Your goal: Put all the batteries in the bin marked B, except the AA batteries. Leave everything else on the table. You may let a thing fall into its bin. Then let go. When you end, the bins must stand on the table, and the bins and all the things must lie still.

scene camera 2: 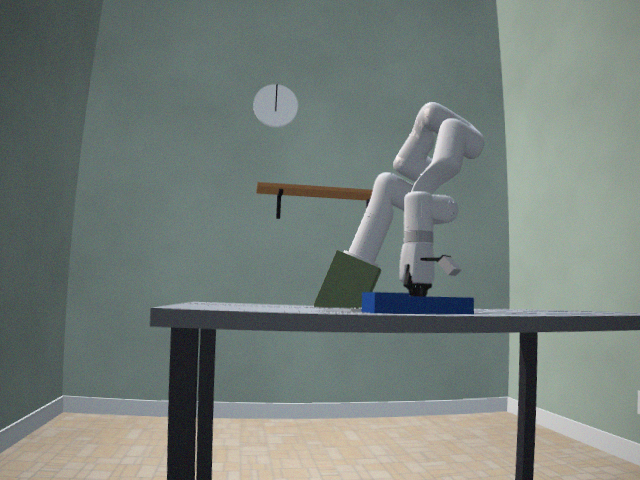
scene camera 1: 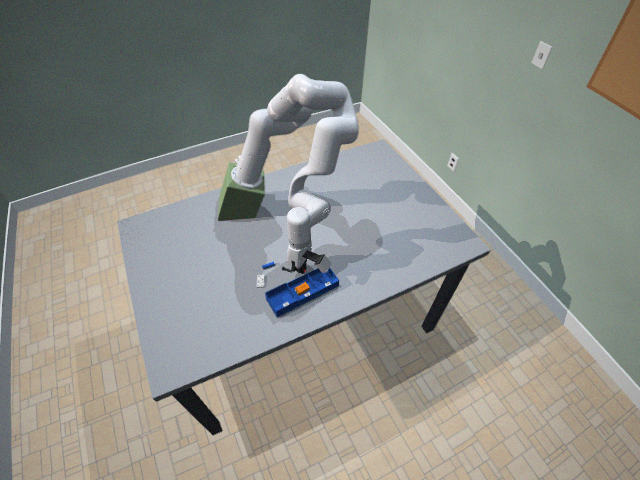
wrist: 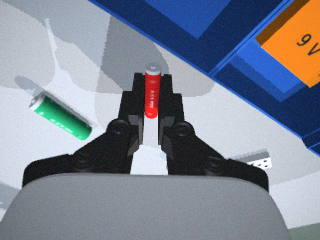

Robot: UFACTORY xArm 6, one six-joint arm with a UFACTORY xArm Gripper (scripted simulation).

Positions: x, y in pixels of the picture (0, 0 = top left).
green battery: wrist 41, 104; not seen in scene camera 2 (hidden by a blue bin); not seen in scene camera 1 (hidden by my gripper)
